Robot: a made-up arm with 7 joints.
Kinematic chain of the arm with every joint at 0, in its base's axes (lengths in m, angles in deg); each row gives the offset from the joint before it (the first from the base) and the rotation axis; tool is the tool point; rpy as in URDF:
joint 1: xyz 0 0 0 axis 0.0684 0.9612 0.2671
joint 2: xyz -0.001 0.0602 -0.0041 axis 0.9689 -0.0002 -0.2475
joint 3: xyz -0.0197 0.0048 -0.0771 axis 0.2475 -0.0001 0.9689
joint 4: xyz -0.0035 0 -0.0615 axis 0.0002 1 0
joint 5: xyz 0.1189 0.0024 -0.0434 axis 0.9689 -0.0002 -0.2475
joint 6: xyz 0.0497 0 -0.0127 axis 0.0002 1 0
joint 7: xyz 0.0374 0 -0.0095 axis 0.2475 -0.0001 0.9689
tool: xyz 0 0 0 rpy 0 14.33 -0.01
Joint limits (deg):
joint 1: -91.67..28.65
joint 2: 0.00..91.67
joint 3: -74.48..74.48
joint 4: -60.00..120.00
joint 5: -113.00..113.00
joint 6: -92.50..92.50
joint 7: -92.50..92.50
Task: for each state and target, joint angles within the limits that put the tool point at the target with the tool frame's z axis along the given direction. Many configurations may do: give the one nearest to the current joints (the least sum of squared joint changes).
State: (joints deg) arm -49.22 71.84 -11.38 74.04 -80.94 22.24 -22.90
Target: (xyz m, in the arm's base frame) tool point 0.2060 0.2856 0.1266 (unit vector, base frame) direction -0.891 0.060 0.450
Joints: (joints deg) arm -50.17 78.20 18.15 31.07 -80.41 -18.98 -22.90
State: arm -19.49 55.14 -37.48 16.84 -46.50 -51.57 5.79
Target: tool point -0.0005 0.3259 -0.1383 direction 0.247 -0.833 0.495
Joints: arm 28.11 91.67 -46.06 40.90 -37.57 -71.88 5.79
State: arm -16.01 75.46 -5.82 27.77 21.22 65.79 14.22
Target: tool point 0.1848 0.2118 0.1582 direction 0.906 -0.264 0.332
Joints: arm -46.84 91.67 6.04 6.80 59.95 70.16 14.22
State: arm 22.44 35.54 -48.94 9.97 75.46 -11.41 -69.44
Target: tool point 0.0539 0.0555 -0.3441 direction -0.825 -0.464 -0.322
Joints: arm -9.34 17.40 -56.13 52.64 95.28 12.92 -69.44
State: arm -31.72 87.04 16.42 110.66 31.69 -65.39 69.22
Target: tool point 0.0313 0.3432 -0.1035 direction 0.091 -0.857 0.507
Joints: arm -20.47 87.26 58.44 119.92 79.21 -92.50 69.24
